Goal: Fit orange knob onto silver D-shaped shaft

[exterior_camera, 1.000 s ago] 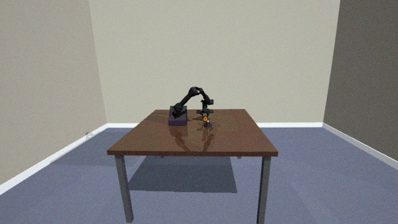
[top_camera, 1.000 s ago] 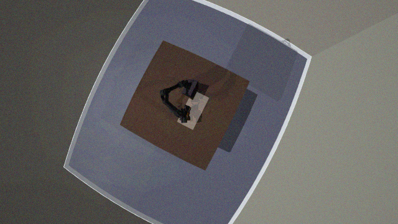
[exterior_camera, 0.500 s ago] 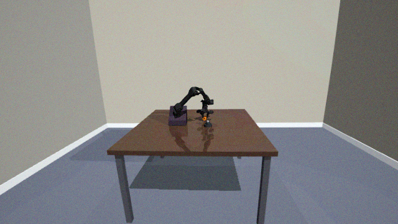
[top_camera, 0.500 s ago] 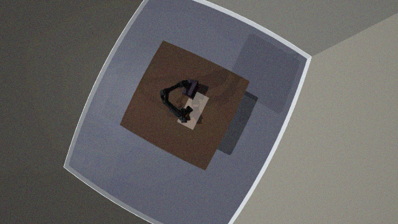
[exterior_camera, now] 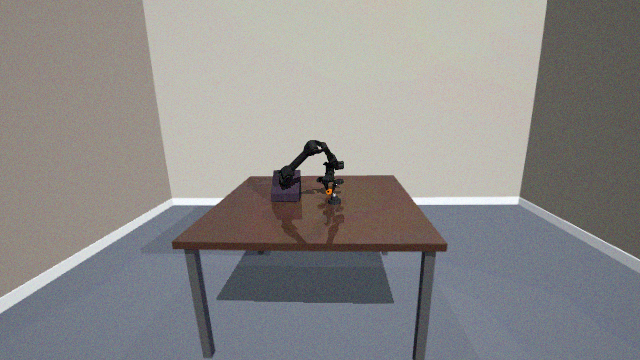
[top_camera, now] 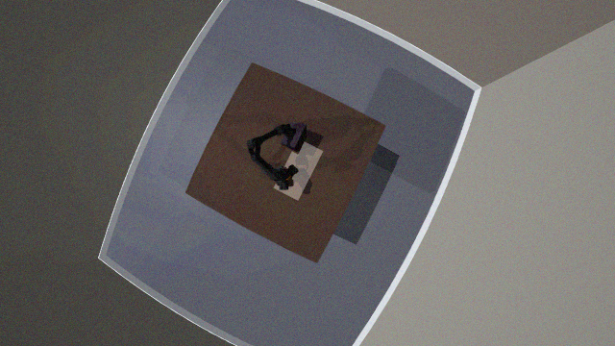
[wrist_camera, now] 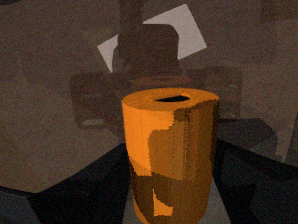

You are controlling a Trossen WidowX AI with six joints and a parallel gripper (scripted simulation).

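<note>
The orange knob is 10 mm to the left of my gripper tip, 10 mm ahead of it and 10 mm above it. The rest, counted from my gripper tip: dark round pedestal 170 mm to the right, 30 mm ahead, 20 mm above.
</note>
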